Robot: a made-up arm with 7 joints.
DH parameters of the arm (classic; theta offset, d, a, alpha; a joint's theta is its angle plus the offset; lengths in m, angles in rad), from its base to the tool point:
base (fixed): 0 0.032 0.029 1.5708
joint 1: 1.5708 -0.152 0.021 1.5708
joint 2: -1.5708 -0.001 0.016 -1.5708
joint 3: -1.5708 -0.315 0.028 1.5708
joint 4: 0 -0.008 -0.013 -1.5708
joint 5: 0 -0.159 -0.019 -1.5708
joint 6: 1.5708 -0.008 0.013 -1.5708
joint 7: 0 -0.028 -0.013 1.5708
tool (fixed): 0 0.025 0 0
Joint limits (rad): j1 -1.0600..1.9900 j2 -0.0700..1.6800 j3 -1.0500..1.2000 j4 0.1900..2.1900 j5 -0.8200..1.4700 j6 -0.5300..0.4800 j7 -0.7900..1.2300
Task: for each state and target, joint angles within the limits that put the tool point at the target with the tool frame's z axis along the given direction. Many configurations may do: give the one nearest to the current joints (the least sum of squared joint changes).
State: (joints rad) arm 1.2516 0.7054 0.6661 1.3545 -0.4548 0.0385 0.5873
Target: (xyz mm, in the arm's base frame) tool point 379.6 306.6 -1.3 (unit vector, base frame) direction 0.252 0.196 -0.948
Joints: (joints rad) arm 1.3147 -0.0700 1.0879 1.3804 0.4959 -0.2614 -0.1045
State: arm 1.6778 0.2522 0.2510 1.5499 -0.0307 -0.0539 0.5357
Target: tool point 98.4 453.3 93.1 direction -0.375 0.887 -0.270
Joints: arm 1.4944 0.6117 1.0690 2.0870 0.5332 0.1880 0.5047
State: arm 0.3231 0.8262 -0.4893 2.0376 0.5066 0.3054 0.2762
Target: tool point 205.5 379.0 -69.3 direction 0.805 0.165 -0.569
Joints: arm 0.0822 1.4582 -0.7030 2.1139 0.9905 0.4767 0.9264
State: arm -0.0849 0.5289 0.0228 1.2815 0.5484 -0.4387 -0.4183
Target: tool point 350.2 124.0 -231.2 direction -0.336 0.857 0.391
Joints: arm 0.5609 0.0088 -0.4175 0.8634 -0.0074 0.1592 -0.7119
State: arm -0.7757 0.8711 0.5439 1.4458 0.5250 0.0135 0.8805
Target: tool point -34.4 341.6 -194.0 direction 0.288 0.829 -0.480
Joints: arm -1.0600 0.3420 0.4048 2.1284 0.8045 0.1673 0.6042
